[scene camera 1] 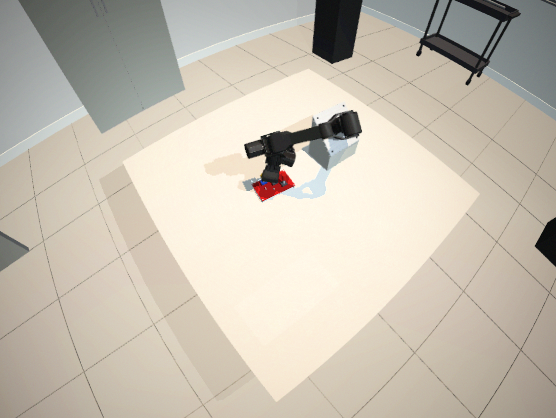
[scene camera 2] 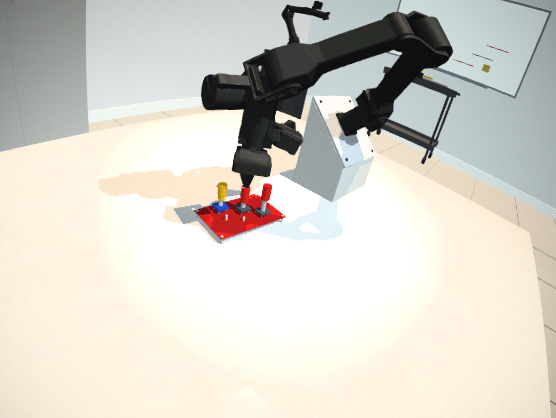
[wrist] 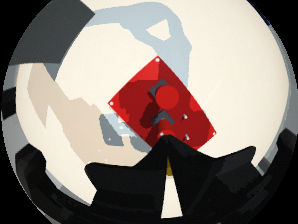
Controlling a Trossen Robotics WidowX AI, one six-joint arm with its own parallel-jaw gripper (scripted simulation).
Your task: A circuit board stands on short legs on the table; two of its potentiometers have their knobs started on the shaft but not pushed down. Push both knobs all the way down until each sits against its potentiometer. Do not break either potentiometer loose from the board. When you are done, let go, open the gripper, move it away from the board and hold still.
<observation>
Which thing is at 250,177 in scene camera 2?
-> The gripper.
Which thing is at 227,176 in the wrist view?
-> The gripper.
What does the gripper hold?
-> Nothing.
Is the gripper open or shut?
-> Shut.
</observation>
